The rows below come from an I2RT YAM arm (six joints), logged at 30 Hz.
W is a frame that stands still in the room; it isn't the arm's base.
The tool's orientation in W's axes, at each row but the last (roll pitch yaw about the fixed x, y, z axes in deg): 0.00 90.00 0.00; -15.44 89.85 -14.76; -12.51 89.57 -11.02; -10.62 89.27 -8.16; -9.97 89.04 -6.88
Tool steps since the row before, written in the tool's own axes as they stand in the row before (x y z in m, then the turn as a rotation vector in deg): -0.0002 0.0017 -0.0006 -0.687 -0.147 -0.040; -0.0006 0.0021 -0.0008 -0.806 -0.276 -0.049; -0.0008 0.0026 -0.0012 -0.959 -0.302 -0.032; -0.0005 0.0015 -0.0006 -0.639 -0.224 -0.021; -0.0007 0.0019 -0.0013 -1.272 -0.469 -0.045
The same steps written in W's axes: -0.0006 0.0017 0.0002 -0.040 -0.147 0.687; -0.0008 0.0021 0.0006 -0.048 -0.276 0.806; -0.0013 0.0026 0.0008 -0.031 -0.301 0.959; -0.0007 0.0015 0.0005 -0.019 -0.224 0.639; -0.0014 0.0018 0.0007 -0.041 -0.468 1.272
